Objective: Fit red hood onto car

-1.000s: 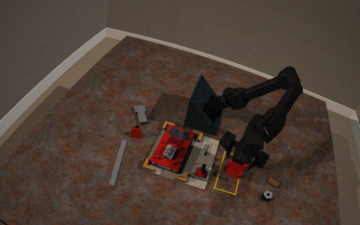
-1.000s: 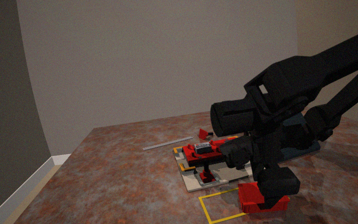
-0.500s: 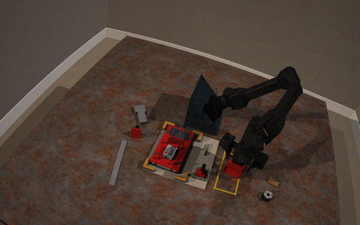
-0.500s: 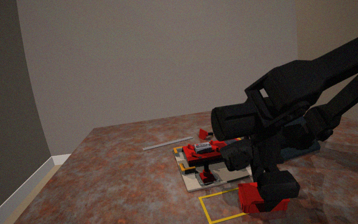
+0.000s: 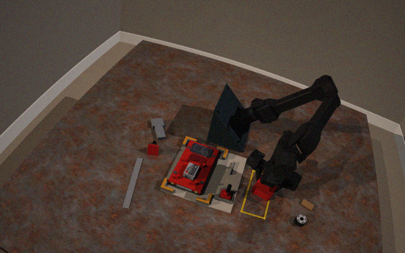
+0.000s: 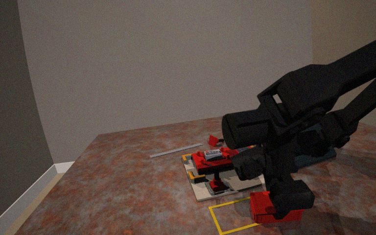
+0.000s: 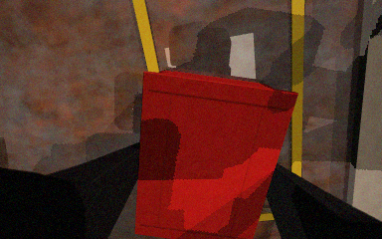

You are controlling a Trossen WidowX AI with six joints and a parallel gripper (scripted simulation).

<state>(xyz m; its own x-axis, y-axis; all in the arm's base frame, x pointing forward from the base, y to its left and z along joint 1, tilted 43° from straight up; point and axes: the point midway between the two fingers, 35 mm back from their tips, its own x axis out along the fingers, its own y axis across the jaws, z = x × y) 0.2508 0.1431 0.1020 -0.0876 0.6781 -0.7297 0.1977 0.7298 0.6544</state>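
My gripper tip is now 240 mm to the left of the grey engine block, 80 mm short of it and 10 mm below it. Also, from my gripper tip: red hood (10 mm above); wooden block (160 mm to the left, 10 mm below, 10 mm ahead); black-and-white wheel (150 mm to the left, 90 mm ahead).
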